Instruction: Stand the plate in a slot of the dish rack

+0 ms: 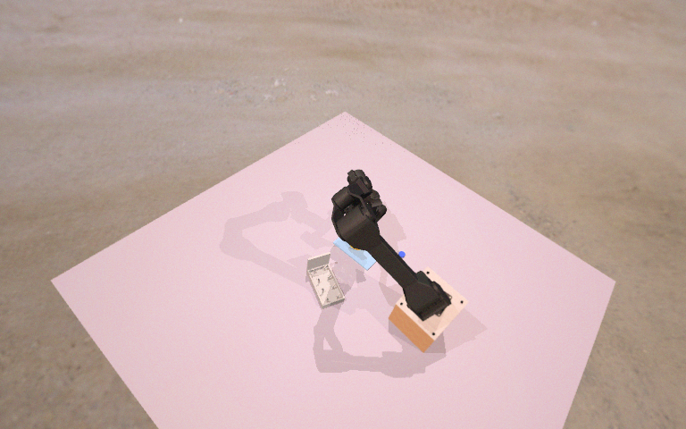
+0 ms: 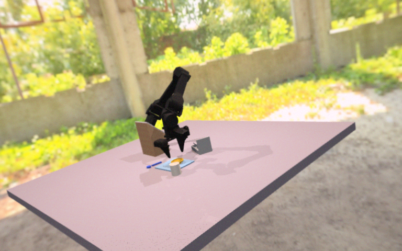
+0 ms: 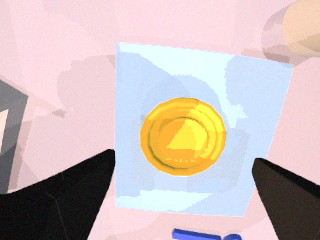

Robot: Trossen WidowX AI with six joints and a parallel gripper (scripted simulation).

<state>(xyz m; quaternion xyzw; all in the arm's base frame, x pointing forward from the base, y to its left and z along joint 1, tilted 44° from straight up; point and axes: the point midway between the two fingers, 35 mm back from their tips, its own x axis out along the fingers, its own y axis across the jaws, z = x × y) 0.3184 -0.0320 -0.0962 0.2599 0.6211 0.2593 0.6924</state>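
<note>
My gripper tip is now 30 mm above the yellow-orange plate. From my gripper tip the other things lie so: blue spoon (130 mm behind, 60 mm to the right, 50 mm below); then light blue mat (10 mm behind, 10 mm to the right, 50 mm below); then beige cup (90 mm ahead, 90 mm to the right, 20 mm below).
</note>
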